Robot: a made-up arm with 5 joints. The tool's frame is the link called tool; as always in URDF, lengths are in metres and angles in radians.
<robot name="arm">
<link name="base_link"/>
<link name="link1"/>
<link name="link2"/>
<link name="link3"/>
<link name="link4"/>
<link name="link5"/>
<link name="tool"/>
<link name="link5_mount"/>
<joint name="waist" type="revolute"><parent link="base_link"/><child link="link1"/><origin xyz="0.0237 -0.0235 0.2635" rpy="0 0 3.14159"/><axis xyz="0 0 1"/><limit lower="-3.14" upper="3.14" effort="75" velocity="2.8"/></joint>
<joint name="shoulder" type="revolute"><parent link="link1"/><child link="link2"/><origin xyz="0.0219 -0.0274 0.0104" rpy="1.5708 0 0"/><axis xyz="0 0 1"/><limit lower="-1.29" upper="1.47" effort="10" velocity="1.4"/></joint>
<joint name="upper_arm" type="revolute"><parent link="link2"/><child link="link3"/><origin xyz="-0.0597 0.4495 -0.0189"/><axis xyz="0 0 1"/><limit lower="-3.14" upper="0.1" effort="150" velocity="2.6"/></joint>
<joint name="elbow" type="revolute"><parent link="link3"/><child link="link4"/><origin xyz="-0.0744 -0.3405 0.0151" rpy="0 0 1.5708"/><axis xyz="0 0 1"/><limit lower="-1.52" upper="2.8" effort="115" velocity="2"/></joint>
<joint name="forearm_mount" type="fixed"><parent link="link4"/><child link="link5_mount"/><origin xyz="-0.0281 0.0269 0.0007"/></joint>
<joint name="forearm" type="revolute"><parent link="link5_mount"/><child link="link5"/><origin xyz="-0.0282 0.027 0.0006" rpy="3.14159 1.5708 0"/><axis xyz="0 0 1"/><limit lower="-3.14" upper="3.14" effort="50" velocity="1.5"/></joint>
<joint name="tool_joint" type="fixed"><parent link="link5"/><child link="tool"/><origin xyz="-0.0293 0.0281 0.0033" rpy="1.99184 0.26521 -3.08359"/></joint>
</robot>
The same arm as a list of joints. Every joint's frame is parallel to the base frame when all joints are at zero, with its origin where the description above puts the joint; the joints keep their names.
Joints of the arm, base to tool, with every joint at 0 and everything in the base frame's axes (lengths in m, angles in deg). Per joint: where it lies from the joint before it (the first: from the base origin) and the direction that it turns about. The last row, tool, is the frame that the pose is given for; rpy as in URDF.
waist: origin 0.0237 -0.0235 0.2635 axis 0 0 1
shoulder: origin -0.0219 0.0274 0.0104 axis 0 1 0
upper_arm: origin 0.0597 -0.0189 0.4495 axis 0 1 0
elbow: origin 0.0744 0.0151 -0.3405 axis 0 1 0
forearm: origin 0.0539 0.0013 -0.0563 axis 0 0 -1
tool: origin -0.0281 0.0293 -0.0033 rpy -65.88 -15.2 86.68
Joint limits (deg, base to tool): -179.91..179.91 -73.91..84.22 -179.91..5.73 -87.09..160.43 -179.91..179.91

